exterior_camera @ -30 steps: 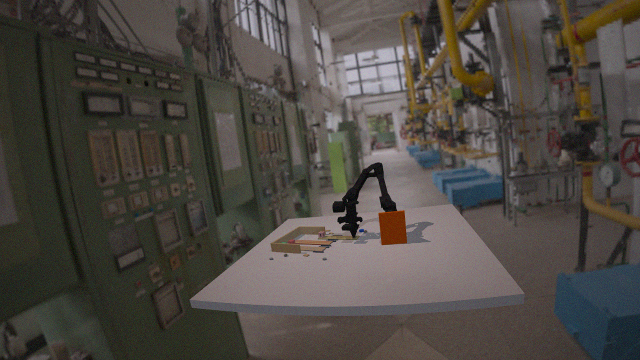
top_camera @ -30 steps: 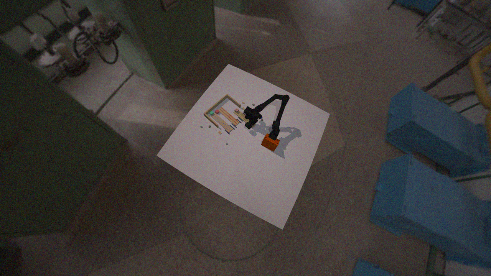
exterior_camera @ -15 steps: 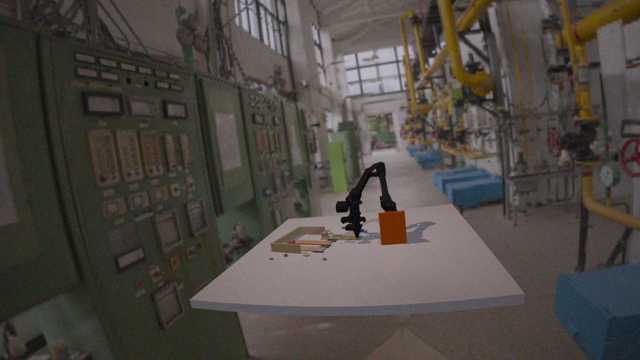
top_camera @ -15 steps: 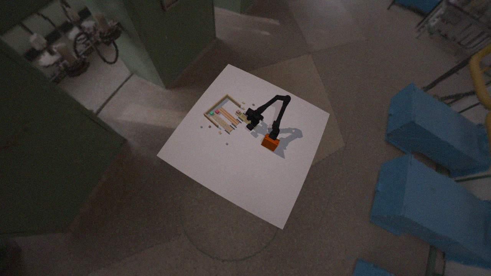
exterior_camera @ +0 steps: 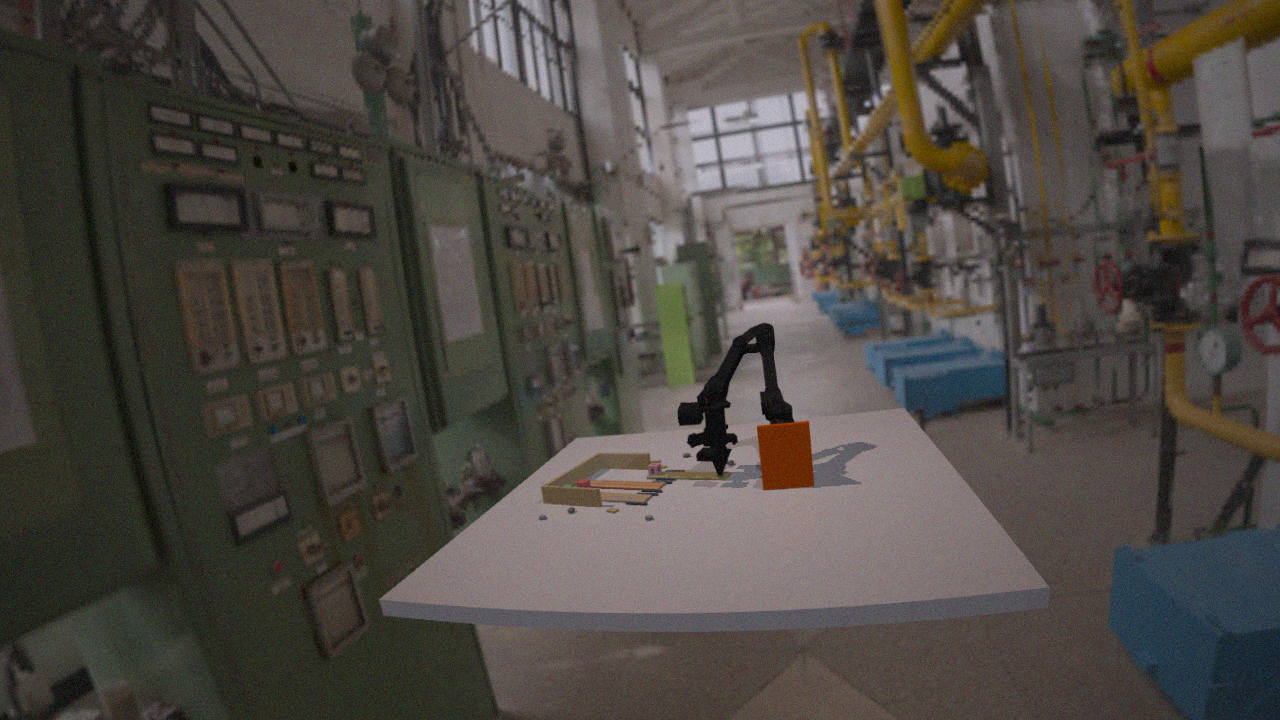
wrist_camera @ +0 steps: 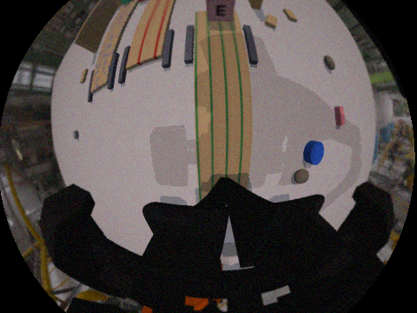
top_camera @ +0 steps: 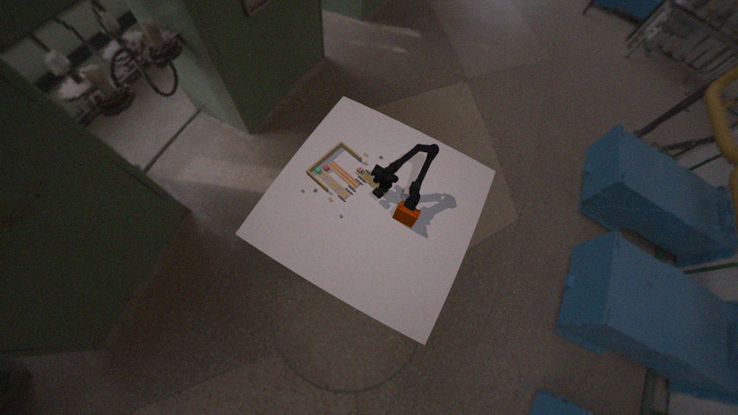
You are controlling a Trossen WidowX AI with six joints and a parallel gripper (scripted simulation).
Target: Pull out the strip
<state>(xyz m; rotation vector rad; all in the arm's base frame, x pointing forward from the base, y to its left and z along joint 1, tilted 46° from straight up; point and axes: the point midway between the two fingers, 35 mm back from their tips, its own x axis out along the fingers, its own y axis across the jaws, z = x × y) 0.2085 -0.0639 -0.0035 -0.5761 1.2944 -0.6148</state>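
My gripper tip is 2 cm short of the small blue piece and 12 cm to the left of it.
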